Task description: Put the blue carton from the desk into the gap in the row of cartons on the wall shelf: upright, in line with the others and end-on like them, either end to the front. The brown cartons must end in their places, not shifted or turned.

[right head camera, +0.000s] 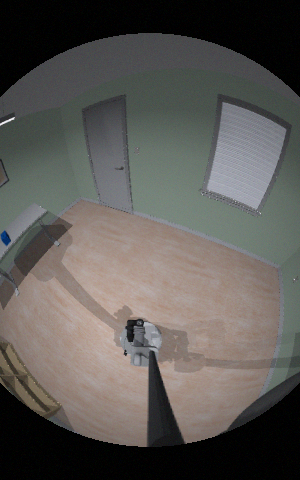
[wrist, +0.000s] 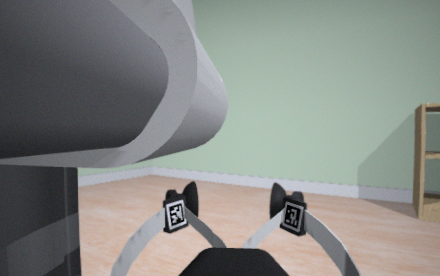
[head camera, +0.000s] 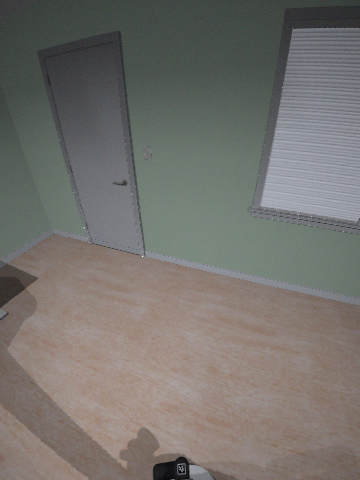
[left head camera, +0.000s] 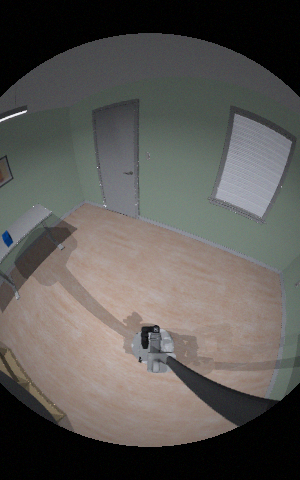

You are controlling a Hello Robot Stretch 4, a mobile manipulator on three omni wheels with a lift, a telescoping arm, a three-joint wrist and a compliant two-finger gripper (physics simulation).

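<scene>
The blue carton (left head camera: 7,238) (right head camera: 5,237) stands on the white desk (left head camera: 31,223) (right head camera: 27,218) at the left edge of the left and right head camera views. My gripper (wrist: 234,201) is open and empty in the wrist view, with its two fingertips well apart and floor and wall showing between them. It is close to the robot's own body, far across the floor from the desk. The wall shelf with the row of brown cartons does not show in these views.
A wooden shelf unit (left head camera: 60,416) (right head camera: 52,411) (wrist: 418,165) stands on the floor at the lower left of the left and right head camera views. A closed door (head camera: 92,145) and a window with blinds (head camera: 315,125) are in the green wall. The robot's mast borders the gripper in the wrist view.
</scene>
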